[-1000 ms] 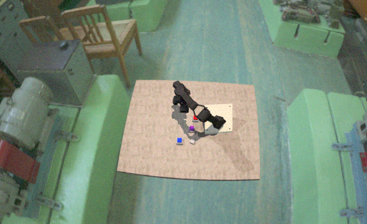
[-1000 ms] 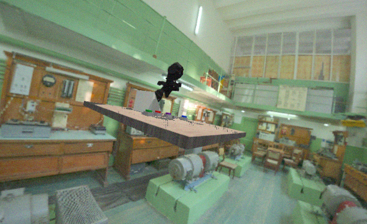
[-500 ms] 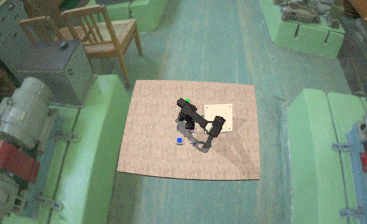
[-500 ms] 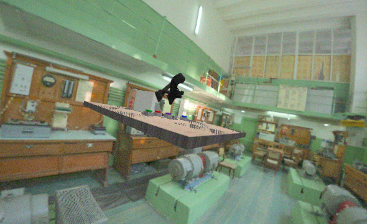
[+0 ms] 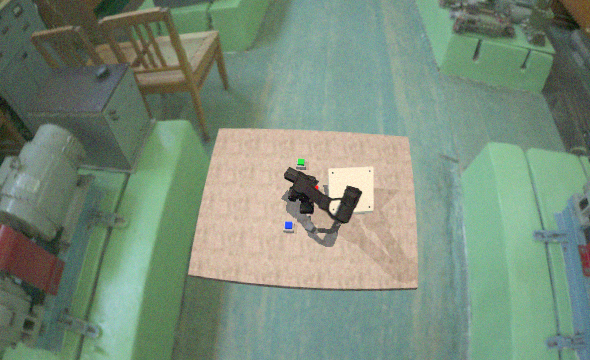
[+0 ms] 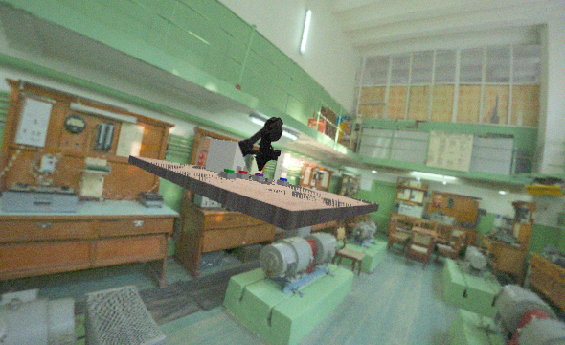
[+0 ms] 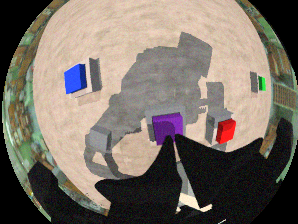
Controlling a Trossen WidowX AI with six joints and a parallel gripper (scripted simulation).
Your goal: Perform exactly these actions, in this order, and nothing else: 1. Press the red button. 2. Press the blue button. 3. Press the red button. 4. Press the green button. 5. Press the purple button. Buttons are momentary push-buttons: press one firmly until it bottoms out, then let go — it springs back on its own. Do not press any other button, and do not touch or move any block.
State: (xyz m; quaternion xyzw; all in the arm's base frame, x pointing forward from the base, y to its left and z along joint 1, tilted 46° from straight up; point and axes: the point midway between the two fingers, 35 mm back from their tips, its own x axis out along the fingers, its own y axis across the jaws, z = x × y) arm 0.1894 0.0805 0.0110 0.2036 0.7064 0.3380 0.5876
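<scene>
Now: the purple button 20 mm below my gripper tip. From my gripper tip the other things lie so: red button 10 mm behind, 100 mm to the right, 20 mm below; then blue button 70 mm ahead, 120 mm to the left, 20 mm below; then green button 80 mm ahead, 240 mm to the right, 20 mm below.
</scene>
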